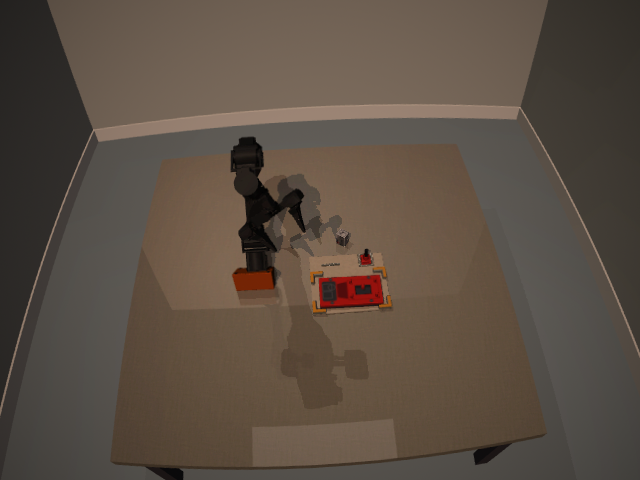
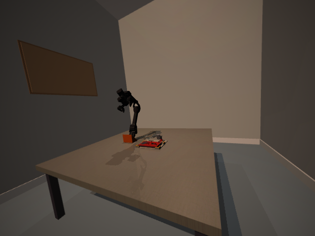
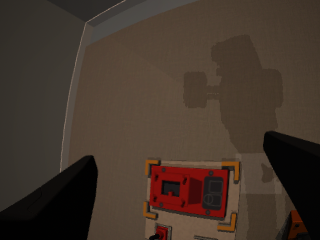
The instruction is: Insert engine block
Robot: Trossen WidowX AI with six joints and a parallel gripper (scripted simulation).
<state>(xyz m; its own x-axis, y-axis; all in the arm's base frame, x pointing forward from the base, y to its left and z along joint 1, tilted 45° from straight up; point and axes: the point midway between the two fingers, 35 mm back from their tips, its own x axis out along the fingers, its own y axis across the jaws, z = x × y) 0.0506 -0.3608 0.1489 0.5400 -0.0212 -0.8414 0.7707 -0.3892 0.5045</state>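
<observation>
The engine block lies 20 cm ahead of my gripper tip, 26 cm to the left of it and 35 cm below it.
</observation>
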